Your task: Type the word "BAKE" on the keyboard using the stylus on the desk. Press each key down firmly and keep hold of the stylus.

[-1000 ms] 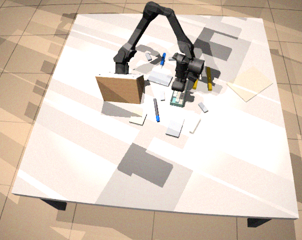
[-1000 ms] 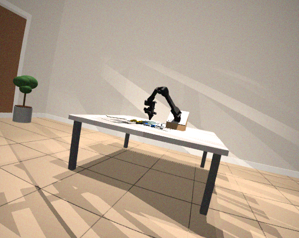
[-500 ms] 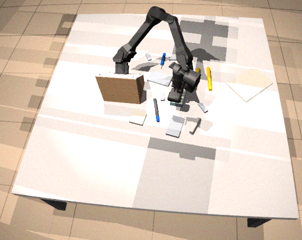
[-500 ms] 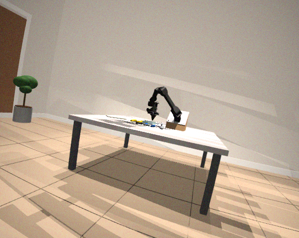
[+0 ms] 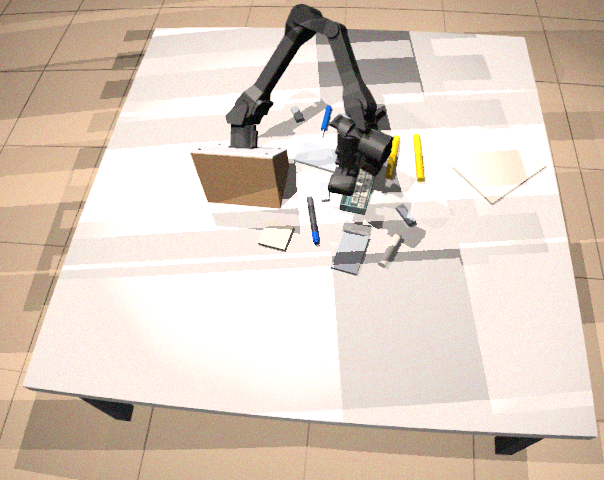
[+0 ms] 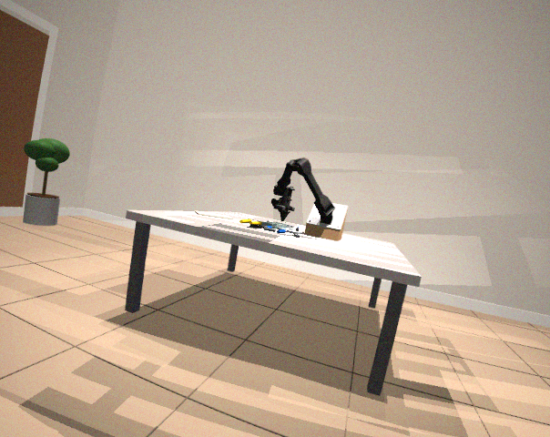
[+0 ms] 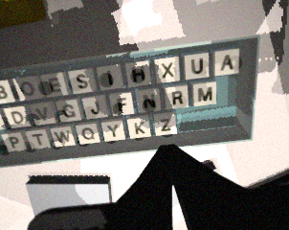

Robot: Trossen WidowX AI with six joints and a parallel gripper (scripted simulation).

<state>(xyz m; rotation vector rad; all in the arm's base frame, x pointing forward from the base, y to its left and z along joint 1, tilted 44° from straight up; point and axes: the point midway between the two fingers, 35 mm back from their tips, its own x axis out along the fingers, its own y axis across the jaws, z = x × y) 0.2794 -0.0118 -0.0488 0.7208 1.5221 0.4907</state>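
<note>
My gripper tip is now 23 cm to the right of the blue stylus, 9 cm past it and 3 cm above it. The rest, counted from my gripper tip: cream pad (17 cm behind, 15 cm to the right, 4 cm below); grey block (6 cm behind, 4 cm below, 1 cm to the right); white cylinder (17 cm to the right, 12 cm ahead, 3 cm below).
</note>
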